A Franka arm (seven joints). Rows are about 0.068 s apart.
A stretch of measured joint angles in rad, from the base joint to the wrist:
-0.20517, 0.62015, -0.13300, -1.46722, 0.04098, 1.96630, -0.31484
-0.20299, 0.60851, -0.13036, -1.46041, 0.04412, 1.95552, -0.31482
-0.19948, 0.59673, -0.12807, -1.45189, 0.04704, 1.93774, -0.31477
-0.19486, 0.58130, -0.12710, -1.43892, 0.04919, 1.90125, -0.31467
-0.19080, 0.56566, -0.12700, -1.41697, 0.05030, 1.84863, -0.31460
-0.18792, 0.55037, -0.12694, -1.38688, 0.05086, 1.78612, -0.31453
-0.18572, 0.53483, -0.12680, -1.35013, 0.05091, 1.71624, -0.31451
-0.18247, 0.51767, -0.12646, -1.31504, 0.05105, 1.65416, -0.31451
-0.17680, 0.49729, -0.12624, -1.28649, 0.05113, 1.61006, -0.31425
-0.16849, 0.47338, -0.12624, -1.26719, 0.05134, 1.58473, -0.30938
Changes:
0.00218, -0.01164, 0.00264, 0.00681, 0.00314, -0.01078, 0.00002
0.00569, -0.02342, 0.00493, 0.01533, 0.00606, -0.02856, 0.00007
0.01031, -0.03885, 0.00590, 0.02830, 0.00821, -0.06505, 0.00017
0.01437, -0.05449, 0.00600, 0.05025, 0.00932, -0.11767, 0.00024
0.01725, -0.06978, 0.00606, 0.08034, 0.00988, -0.18018, 0.00031
0.01945, -0.08532, 0.00620, 0.11709, 0.00993, -0.25006, 0.00033
0.02270, -0.10248, 0.00654, 0.15218, 0.01007, -0.31214, 0.00033
0.02837, -0.12286, 0.00676, 0.18073, 0.01015, -0.35624, 0.00059
0.03668, -0.14677, 0.00676, 0.20003, 0.01036, -0.38157, 0.00546

